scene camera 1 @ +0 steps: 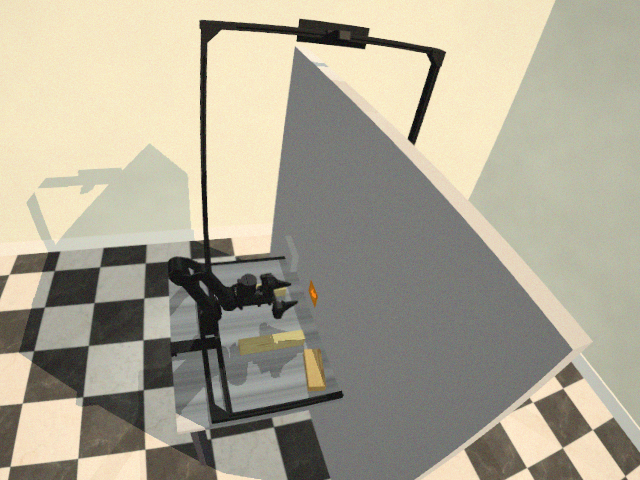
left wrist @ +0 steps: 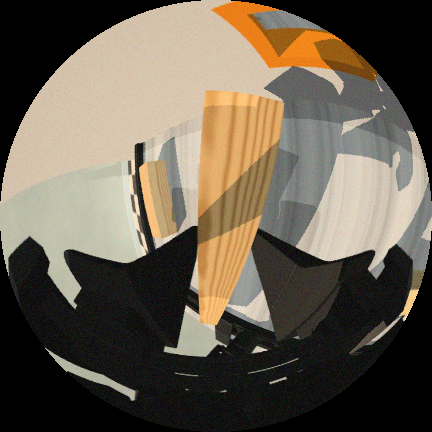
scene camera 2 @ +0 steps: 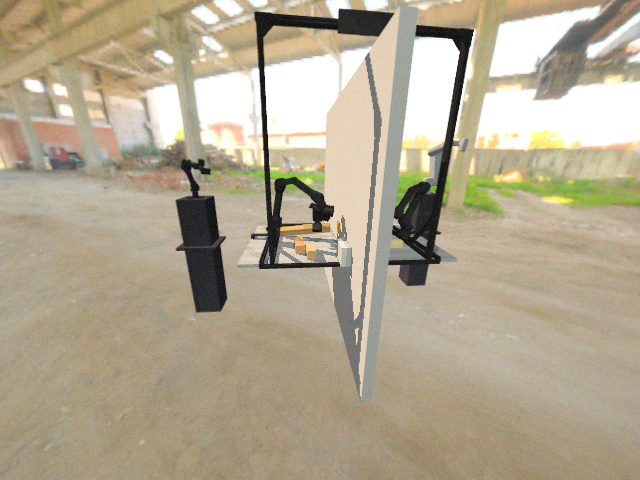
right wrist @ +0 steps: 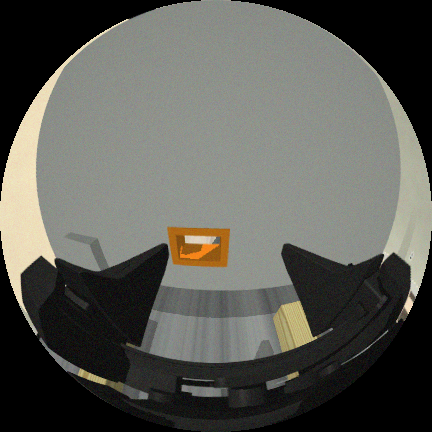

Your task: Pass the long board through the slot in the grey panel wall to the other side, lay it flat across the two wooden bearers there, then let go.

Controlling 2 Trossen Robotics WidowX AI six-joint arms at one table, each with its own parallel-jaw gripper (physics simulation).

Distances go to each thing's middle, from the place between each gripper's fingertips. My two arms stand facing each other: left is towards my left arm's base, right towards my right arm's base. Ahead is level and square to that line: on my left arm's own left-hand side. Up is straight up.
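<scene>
That orange-framed slot [left wrist: 278,47] is 6 cm below my right hand, 12 cm to the left of it and 4 cm behind it.
Measured from my left hand, the orange-framed slot is 160 mm to the right, 80 mm behind and 10 mm above.
</scene>
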